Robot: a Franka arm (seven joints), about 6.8 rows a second.
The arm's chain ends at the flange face. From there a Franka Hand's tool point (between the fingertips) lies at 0.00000 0.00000 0.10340 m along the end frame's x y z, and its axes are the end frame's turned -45 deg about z.
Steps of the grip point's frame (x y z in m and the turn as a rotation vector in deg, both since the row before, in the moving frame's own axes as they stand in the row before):
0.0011, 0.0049, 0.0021, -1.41, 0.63, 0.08
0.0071, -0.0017, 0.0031, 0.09, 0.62, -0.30
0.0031, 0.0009, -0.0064, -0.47, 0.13, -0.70
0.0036, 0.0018, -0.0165, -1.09, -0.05, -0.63
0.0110, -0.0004, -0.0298, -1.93, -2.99, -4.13
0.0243, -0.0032, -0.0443, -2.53, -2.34, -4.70
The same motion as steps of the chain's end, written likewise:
0.0016, 0.0017, 0.0021, -0.55, 1.44, 0.08
0.0031, -0.0053, 0.0031, 0.50, 0.37, -0.30
0.0021, -0.0020, -0.0064, -0.24, 0.42, -0.70
0.0025, -0.0027, -0.0165, -0.81, 0.74, -0.63
0.0086, -0.0144, -0.0296, -3.48, -0.75, -4.13
0.0144, -0.0256, -0.0441, -3.44, 0.13, -4.70

